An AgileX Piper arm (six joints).
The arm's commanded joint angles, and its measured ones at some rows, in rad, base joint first. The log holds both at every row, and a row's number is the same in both.
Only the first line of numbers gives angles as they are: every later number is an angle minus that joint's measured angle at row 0.
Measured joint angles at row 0: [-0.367, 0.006, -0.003, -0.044, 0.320, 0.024]
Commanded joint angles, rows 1 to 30: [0.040, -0.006, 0.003, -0.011, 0.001, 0.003]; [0.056, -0.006, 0.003, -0.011, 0.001, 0.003]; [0.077, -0.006, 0.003, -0.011, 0.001, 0.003]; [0.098, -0.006, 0.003, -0.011, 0.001, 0.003]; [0.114, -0.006, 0.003, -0.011, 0.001, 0.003]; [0.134, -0.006, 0.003, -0.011, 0.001, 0.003]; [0.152, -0.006, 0.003, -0.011, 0.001, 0.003]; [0.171, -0.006, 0.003, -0.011, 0.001, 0.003]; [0.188, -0.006, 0.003, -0.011, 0.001, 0.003]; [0.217, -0.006, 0.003, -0.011, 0.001, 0.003]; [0.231, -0.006, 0.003, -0.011, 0.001, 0.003]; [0.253, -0.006, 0.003, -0.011, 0.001, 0.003]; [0.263, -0.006, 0.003, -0.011, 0.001, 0.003]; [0.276, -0.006, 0.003, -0.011, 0.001, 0.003]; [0.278, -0.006, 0.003, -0.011, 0.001, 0.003]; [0.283, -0.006, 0.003, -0.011, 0.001, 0.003]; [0.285, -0.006, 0.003, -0.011, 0.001, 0.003]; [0.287, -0.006, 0.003, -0.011, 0.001, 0.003]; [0.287, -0.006, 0.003, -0.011, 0.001, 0.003]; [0.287, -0.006, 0.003, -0.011, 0.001, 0.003]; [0.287, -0.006, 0.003, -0.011, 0.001, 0.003]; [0.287, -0.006, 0.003, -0.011, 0.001, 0.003]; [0.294, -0.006, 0.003, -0.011, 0.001, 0.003]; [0.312, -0.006, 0.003, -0.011, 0.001, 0.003]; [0.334, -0.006, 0.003, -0.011, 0.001, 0.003]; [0.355, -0.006, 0.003, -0.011, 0.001, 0.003]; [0.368, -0.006, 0.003, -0.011, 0.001, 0.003]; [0.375, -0.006, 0.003, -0.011, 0.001, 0.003]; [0.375, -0.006, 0.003, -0.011, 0.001, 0.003]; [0.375, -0.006, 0.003, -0.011, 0.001, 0.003]
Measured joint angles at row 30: [0.363, -0.001, 0.000, 0.000, 0.002, 0.000]
